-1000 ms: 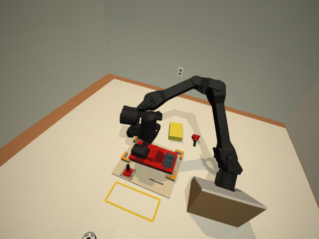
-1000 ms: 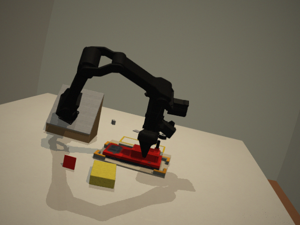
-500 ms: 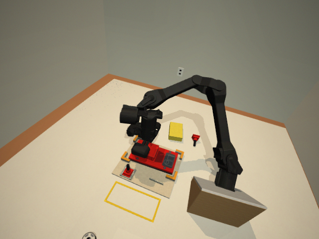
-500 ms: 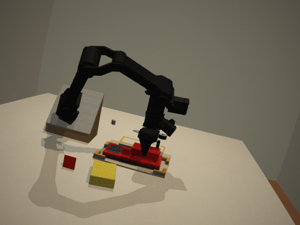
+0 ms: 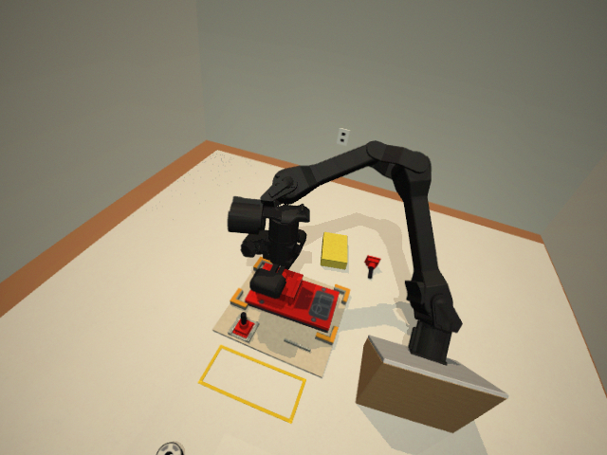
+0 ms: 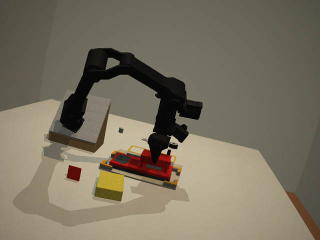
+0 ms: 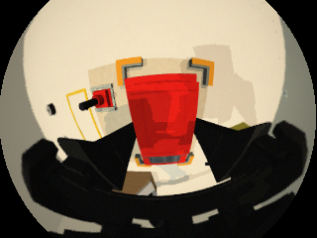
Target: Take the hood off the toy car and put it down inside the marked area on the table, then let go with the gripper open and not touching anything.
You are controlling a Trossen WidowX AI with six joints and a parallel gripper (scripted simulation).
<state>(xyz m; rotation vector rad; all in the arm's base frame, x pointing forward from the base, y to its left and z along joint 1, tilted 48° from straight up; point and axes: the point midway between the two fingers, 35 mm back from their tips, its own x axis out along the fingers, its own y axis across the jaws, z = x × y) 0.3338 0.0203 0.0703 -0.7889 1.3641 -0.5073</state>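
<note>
The tan baseplate lies 4 cm below my gripper tip, 3 cm behind it and 1 cm to the left of it. Also, from my gripper tip: black ring (37 cm to the left, 4 cm below); yellow block (21 cm to the right, 7 cm behind, 4 cm below); red hood (1 cm above).
</note>
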